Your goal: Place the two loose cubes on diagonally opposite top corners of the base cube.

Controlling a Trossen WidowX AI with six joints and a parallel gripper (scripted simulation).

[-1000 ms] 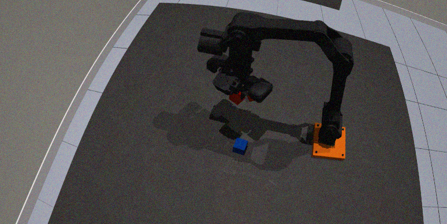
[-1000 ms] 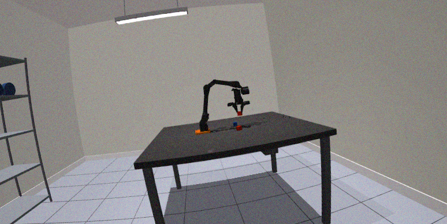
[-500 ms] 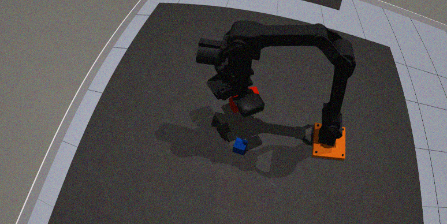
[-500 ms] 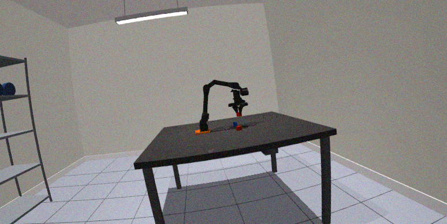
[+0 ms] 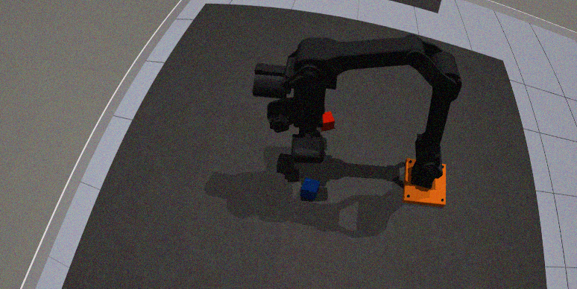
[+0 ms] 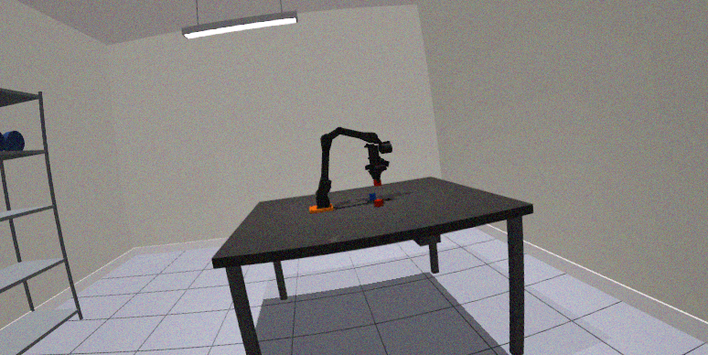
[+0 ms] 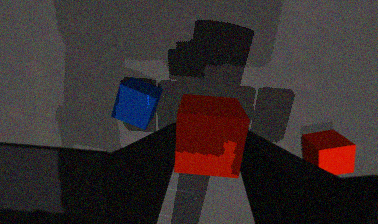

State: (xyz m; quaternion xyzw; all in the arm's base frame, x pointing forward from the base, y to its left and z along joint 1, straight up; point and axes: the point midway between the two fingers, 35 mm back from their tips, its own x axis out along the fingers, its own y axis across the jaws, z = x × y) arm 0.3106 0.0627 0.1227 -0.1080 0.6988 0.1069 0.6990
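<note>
Right now the blue cube is 3 cm behind my gripper tip, 6 cm to the left of it and 9 cm below it. The rest, counted from my gripper tip: red cube: 1 cm behind, 15 cm to the right, 9 cm below.
</note>
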